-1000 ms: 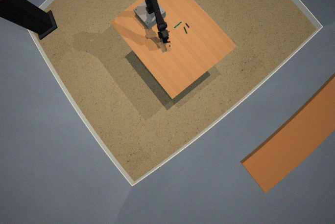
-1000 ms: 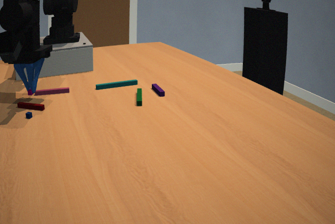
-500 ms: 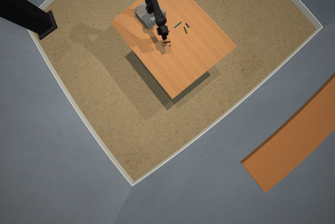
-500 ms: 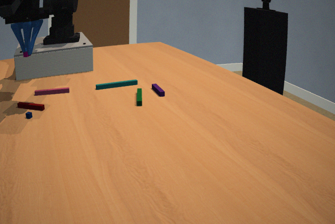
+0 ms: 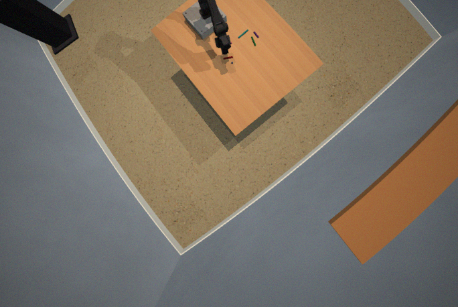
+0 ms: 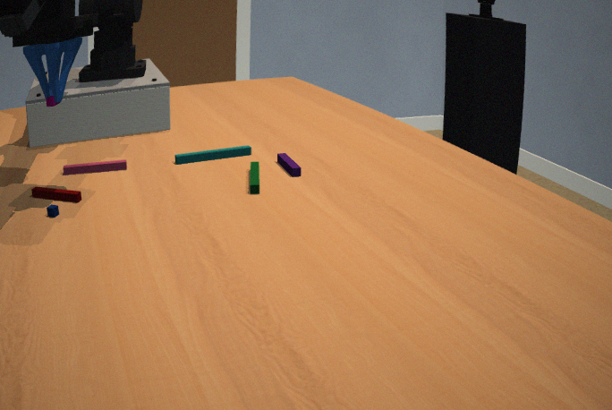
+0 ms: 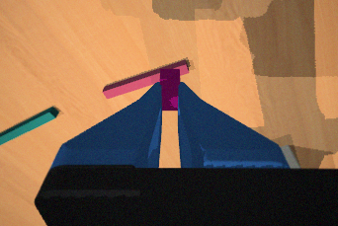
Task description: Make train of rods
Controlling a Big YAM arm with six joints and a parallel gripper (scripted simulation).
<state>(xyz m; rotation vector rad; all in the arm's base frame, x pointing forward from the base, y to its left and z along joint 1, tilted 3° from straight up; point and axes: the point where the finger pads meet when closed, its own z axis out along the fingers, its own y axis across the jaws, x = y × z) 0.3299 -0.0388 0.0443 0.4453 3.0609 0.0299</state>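
My hand is 70 mm past the turquoise rod, 200 mm to the right of it and 100 mm above it. Round my hand: pink rod 50 mm behind, 40 mm to the left, 100 mm below; magenta rod 10 mm below; red rod 50 mm ahead, 100 mm below.
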